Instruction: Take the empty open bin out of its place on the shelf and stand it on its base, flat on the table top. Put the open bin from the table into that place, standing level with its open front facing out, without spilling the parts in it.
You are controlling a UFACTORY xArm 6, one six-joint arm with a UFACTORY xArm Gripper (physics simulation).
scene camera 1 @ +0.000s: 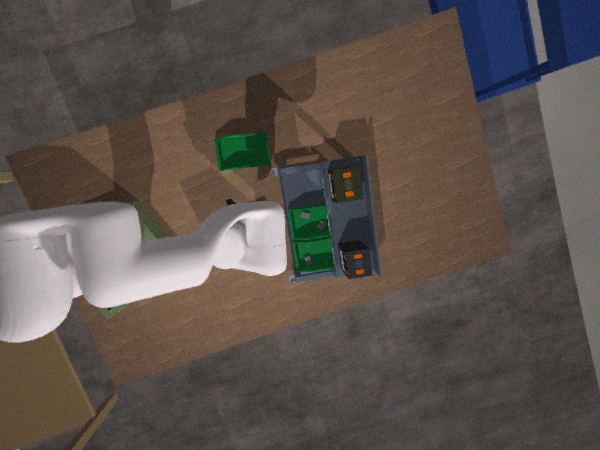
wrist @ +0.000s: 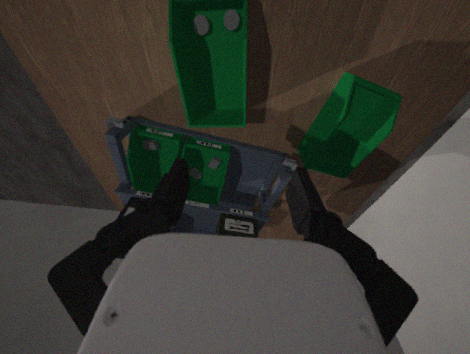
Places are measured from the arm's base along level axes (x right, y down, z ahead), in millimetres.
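Pixels of known places: gripper, fingertip midpoint: (wrist: 239, 176).
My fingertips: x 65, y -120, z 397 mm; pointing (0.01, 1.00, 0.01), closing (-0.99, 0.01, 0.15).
Note:
For each thing: its top centre in the pictures, then the offset to it from my fingertips. "spot": a spot on its surface instead.
- empty green bin, surface spot: (wrist: 352, 130) spot: dy +243, dx -240, dz +95 mm
- green bin with two grey parts, surface spot: (wrist: 217, 75) spot: dy +244, dx +45, dz -30 mm
- olive case, top centre: (scene camera 1: 348, 184) dy +48, dx +33, dz +312 mm
- dark case, top centre: (scene camera 1: 359, 264) dy +23, dx +251, dz +235 mm
The shelf (scene camera 1: 371, 210) (wrist: 117, 157) stands on the table, with a vacant place (scene camera 1: 304, 182) (wrist: 250, 172) at one end of its front row. The empty green bin (scene camera 1: 243, 151) (wrist: 352, 130) stands on the table near that end, open side up. The green bin with two grey parts (wrist: 217, 75) lies on the table before the shelf in the wrist view; the arm hides it in the scene view. My gripper (wrist: 239, 176) is open and empty, its fingertips framing part of the shelf front from above. The arm hides the fingertips in the scene view.
Two green bins with parts (scene camera 1: 309, 222) (scene camera 1: 313, 255) fill the places beside the vacant one. An olive case (scene camera 1: 347, 184) and a dark case (scene camera 1: 356, 261) stand in the back row. A pale green block (scene camera 1: 151, 224) is partly under the arm. Blue containers (scene camera 1: 505, 40) stand beyond the table.

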